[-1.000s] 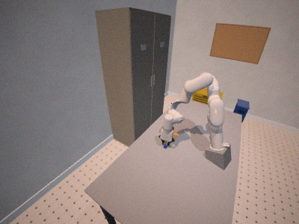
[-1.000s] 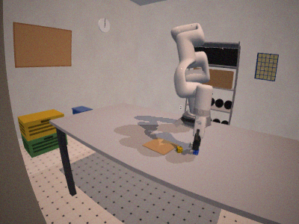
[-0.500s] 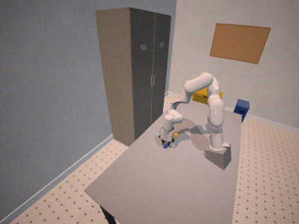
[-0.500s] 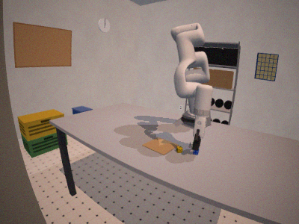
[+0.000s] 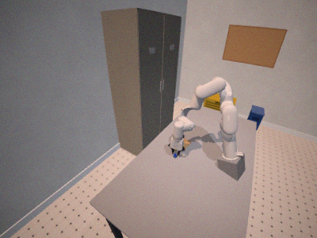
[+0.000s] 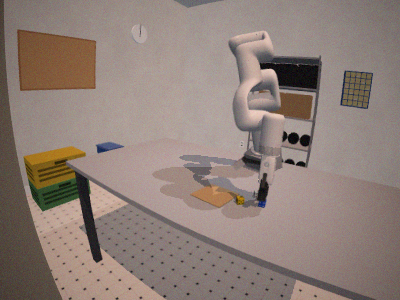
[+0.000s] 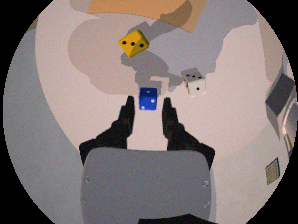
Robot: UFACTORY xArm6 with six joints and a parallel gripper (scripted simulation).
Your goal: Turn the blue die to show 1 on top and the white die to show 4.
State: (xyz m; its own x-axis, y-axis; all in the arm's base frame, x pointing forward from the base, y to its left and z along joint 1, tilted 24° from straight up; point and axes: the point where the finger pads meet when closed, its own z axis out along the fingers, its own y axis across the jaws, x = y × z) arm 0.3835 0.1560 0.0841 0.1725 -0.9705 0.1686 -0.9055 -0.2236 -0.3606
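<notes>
Now: hand 4 cm above the blue die. Also, from my hand: yellow die 3 cm ahead, 7 cm to the right, 4 cm below; then tan mat 4 cm ahead, 18 cm to the right, 5 cm below; then white die 6 cm behind, 4 cm to the right, 4 cm below.
</notes>
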